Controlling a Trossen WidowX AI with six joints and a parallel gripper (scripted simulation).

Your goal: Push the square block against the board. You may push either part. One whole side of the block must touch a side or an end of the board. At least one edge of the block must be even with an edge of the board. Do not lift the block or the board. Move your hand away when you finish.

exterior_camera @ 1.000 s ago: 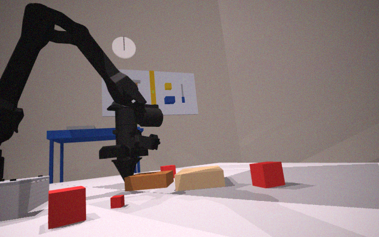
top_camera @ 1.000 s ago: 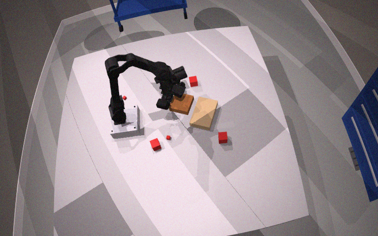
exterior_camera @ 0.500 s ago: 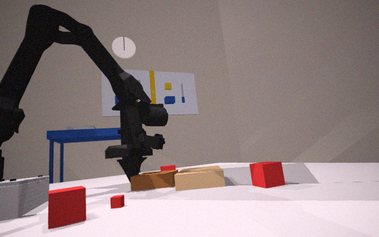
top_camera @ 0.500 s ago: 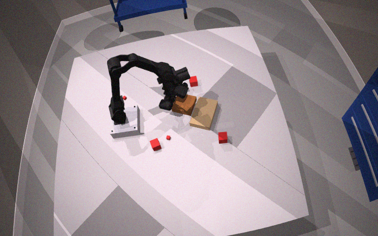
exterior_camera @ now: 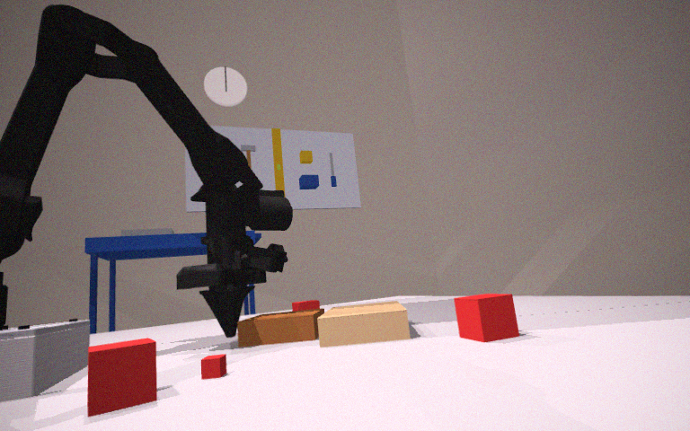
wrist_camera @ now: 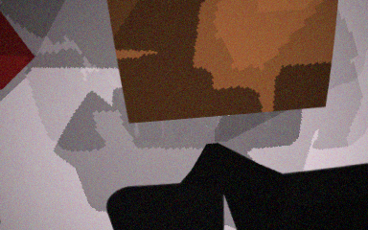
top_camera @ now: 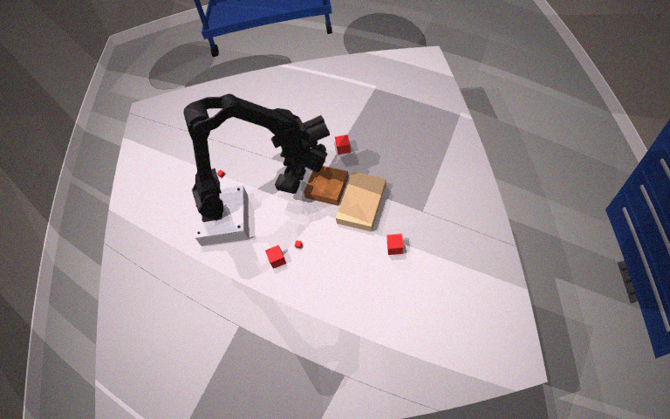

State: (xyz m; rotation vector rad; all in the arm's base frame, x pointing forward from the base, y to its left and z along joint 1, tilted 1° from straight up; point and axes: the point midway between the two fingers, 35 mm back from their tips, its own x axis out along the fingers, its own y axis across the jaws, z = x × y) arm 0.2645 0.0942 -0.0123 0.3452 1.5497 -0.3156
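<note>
The square block is 70 mm ahead of my gripper tip, 40 mm to the right of it and 10 mm above it. From my gripper tip the other things lie so: tan board: 160 mm ahead, 110 mm to the right, 10 mm above.
</note>
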